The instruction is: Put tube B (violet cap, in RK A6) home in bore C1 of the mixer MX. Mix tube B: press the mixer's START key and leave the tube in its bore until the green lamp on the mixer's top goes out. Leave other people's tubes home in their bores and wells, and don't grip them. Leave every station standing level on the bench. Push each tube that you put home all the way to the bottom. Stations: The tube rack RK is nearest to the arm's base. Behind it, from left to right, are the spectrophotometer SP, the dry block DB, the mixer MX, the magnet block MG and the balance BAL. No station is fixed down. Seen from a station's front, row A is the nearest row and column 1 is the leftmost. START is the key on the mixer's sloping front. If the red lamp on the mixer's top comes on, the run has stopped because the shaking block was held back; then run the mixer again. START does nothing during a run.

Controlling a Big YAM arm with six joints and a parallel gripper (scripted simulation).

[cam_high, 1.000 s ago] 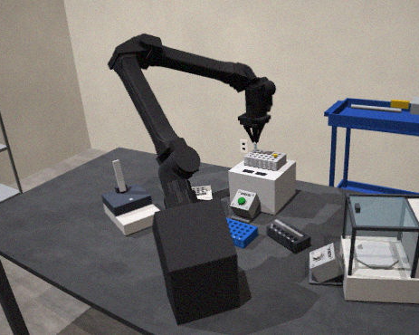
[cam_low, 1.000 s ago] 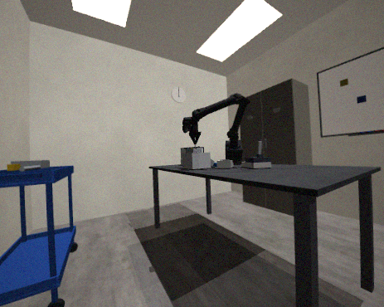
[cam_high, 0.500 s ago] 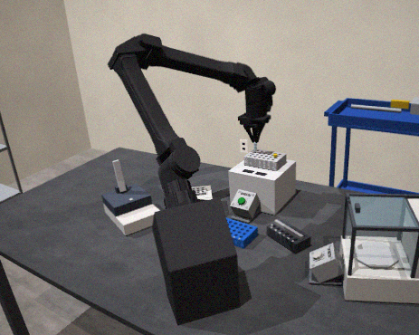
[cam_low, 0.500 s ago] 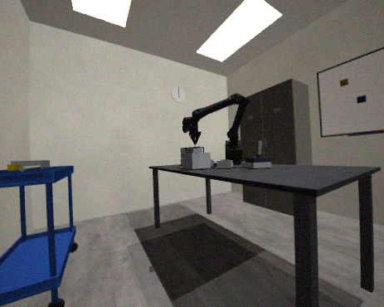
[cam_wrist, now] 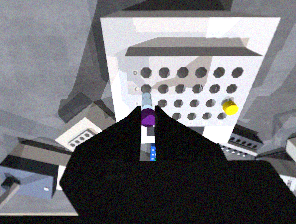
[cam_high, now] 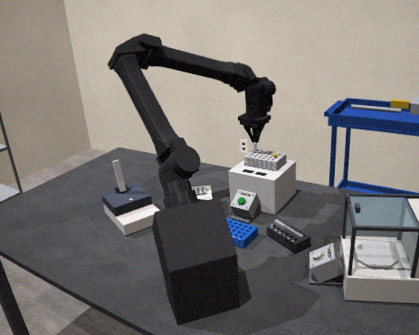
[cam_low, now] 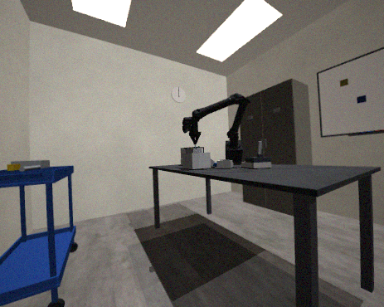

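The tube B lies 2 cm below my hand. Also, from my hand: blue rack RK: 28 cm behind, 20 cm below, 9 cm to the right; dry block DB: 22 cm behind, 18 cm below, 11 cm to the left; dark magnet block MG: 25 cm to the right, 22 cm behind, 20 cm below.
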